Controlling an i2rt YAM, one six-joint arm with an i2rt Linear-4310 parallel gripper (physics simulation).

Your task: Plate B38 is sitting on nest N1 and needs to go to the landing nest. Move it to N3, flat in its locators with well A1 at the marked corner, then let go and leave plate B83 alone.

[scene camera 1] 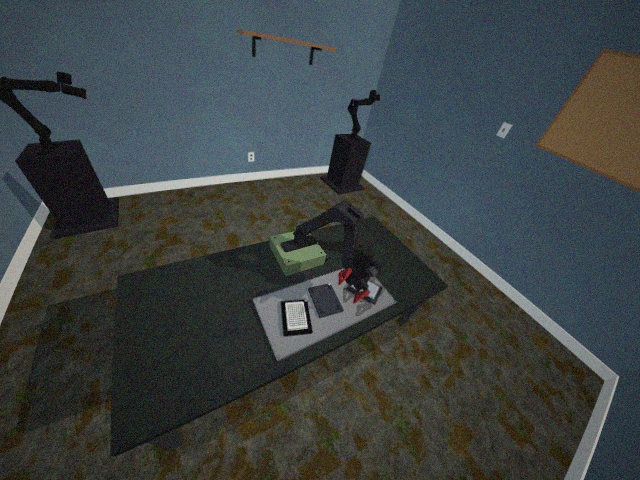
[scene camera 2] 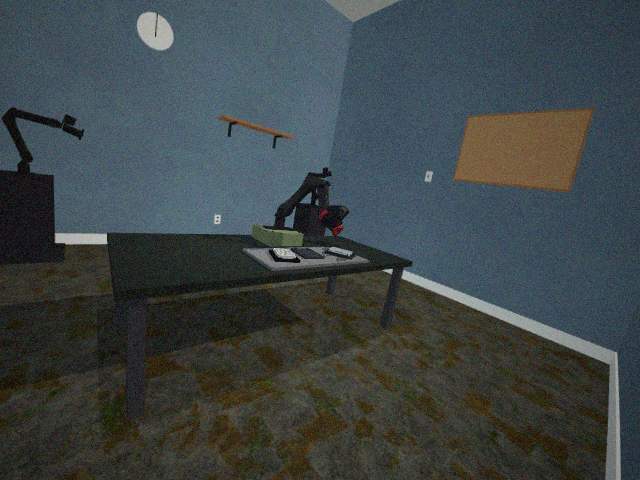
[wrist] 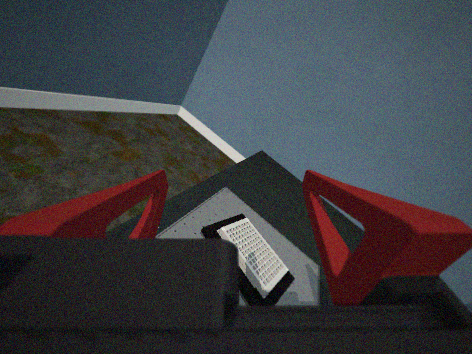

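A white plate with a grid of wells (scene camera 1: 296, 315) (scene camera 2: 283, 253) (wrist: 256, 254) sits on a black nest at the left of the grey board. A dark nest (scene camera 1: 325, 300) (scene camera 2: 308, 253) in the middle bears no plate. A pale plate (scene camera 1: 373, 290) (scene camera 2: 340, 251) sits on a dark nest at the right, partly hidden by the gripper in scene camera 1. No labels, nest numbers or corner marks are readable, so I cannot tell which plate is B38. My gripper (scene camera 1: 353, 285) (scene camera 2: 330, 222) (wrist: 235, 177) is open, with nothing between its red fingers, raised above the board's right part and tilted.
The grey board (scene camera 1: 281, 348) (scene camera 2: 310, 264) (wrist: 190, 220) lies on the dark table (scene camera 1: 180, 335) (scene camera 2: 180, 258). The green arm base (scene camera 1: 305, 263) (scene camera 2: 279, 237) stands behind the board. Two other black arms stand on pedestals away from the table.
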